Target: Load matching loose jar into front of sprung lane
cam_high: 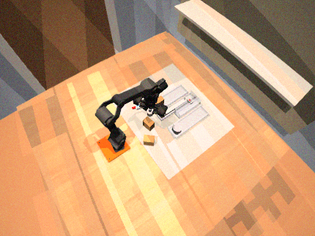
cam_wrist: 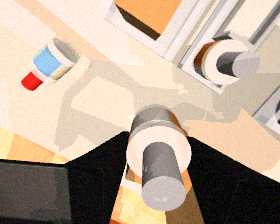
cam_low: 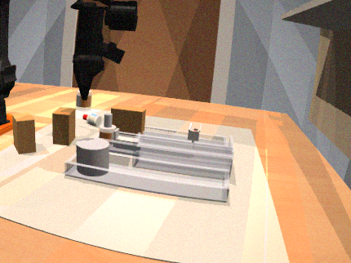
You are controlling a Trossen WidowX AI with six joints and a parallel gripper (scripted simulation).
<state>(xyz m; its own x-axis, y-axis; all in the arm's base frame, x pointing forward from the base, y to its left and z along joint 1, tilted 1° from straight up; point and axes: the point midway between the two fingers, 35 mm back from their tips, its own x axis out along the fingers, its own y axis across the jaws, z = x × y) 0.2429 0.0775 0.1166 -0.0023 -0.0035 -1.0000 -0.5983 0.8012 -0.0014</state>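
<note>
The wide grey cylinder is 140 mm to the right of my gripper tip, 110 mm ahead of it and 70 mm below it.
</note>
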